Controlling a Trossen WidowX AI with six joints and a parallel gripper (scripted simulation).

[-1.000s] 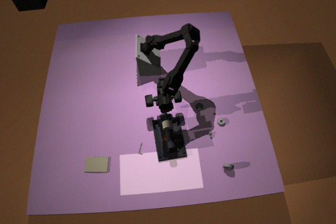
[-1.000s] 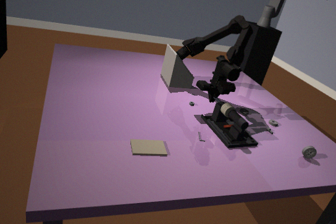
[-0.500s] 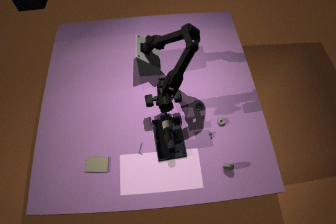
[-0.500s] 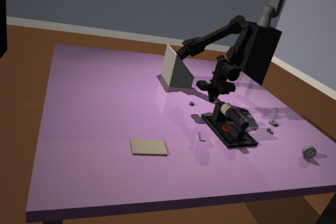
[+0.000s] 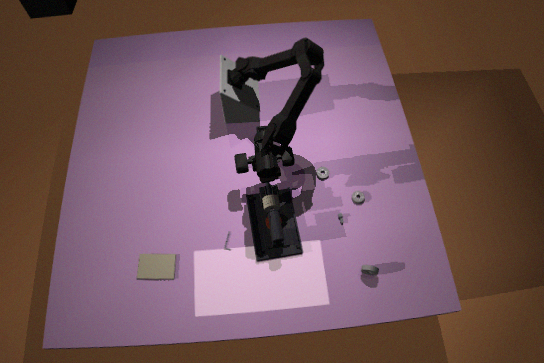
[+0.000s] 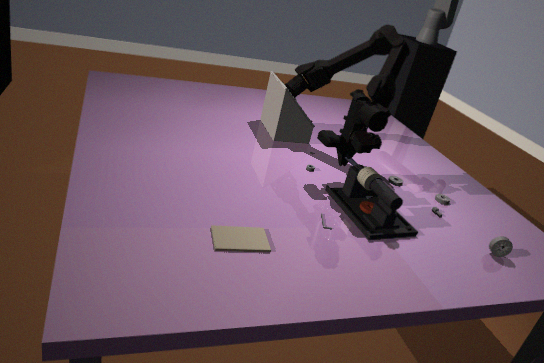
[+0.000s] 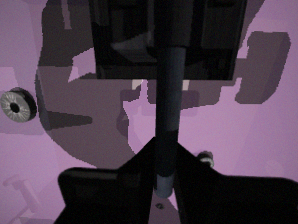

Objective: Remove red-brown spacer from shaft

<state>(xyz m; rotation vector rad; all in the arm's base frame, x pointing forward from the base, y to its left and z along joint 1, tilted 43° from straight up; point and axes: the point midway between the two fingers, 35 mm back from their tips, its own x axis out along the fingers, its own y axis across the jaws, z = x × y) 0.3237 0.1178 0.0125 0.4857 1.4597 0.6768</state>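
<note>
The dark shaft lies 60 mm ahead of my gripper tip, 10 mm to the left of it and 30 mm above it. The rest, counted from my gripper tip: red-brown spacer 170 mm ahead, 20 mm to the left, 40 mm below; tan plate 300 mm ahead, 360 mm to the right, 40 mm below; white spacer 130 mm ahead, 20 mm to the left, 30 mm above.
</note>
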